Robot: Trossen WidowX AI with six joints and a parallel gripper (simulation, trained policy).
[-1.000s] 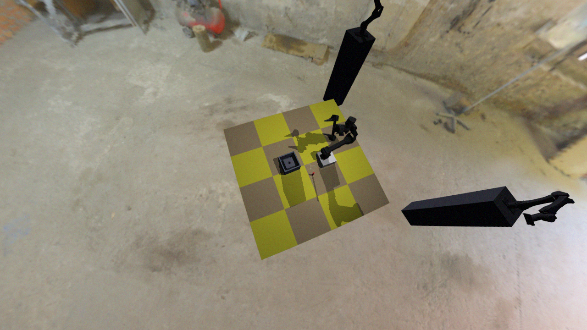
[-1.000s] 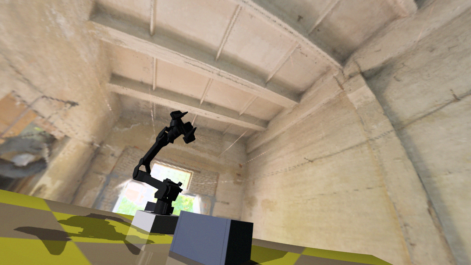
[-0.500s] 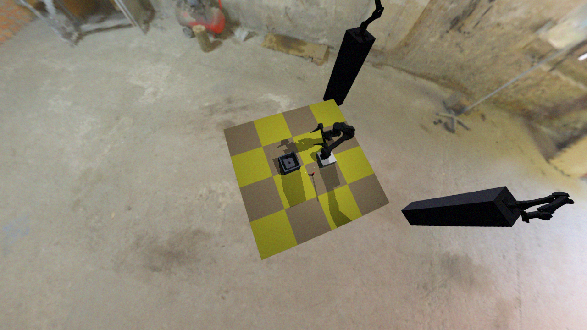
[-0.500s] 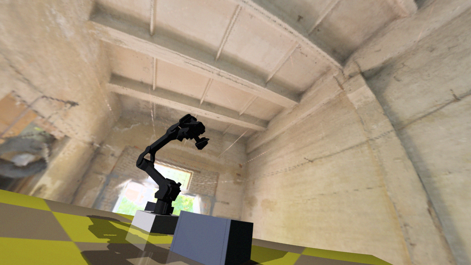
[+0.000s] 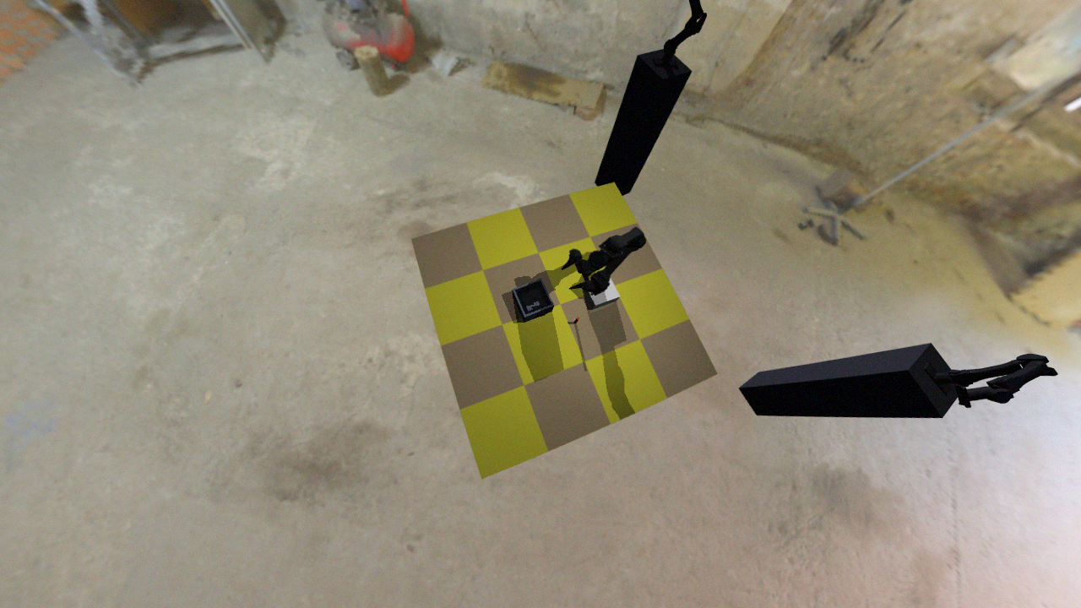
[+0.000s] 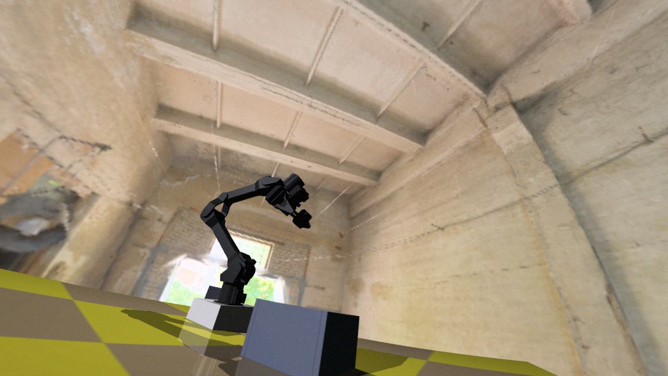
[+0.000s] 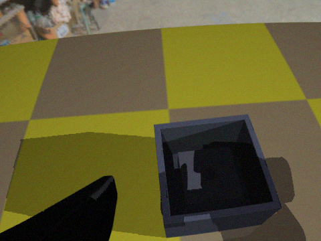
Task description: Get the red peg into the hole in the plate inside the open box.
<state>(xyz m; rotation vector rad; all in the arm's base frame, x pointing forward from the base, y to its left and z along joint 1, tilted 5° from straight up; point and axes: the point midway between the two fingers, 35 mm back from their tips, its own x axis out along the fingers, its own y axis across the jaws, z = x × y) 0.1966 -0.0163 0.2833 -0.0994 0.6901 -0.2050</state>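
Right now my gripper tip is 3 cm past the red peg, 14 cm to the right of it and 29 cm above it. Also, from my gripper tip: box (11 cm ahead, 6 cm to the right, 30 cm below); grey plate (11 cm ahead, 6 cm to the right, 28 cm below).
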